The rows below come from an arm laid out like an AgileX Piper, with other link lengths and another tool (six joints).
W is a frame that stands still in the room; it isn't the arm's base.
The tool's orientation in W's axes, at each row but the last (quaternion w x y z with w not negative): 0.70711 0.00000 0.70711 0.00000; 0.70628 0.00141 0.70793 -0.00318; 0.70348 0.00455 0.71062 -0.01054; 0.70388 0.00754 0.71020 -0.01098
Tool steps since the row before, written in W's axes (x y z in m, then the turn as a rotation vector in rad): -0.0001 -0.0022 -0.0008 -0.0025 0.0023 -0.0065; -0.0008 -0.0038 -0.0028 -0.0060 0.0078 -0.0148; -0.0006 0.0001 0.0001 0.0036 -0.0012 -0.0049; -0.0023 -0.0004 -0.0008 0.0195 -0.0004 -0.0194
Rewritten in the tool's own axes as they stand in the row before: 0.0008 -0.0022 -0.0001 0.0065 0.0023 -0.0025; 0.0028 -0.0038 -0.0008 0.0148 0.0078 -0.0060; -0.0001 0.0001 -0.0006 0.0049 -0.0011 0.0037; 0.0008 -0.0005 -0.0023 0.0192 0.0002 0.0197
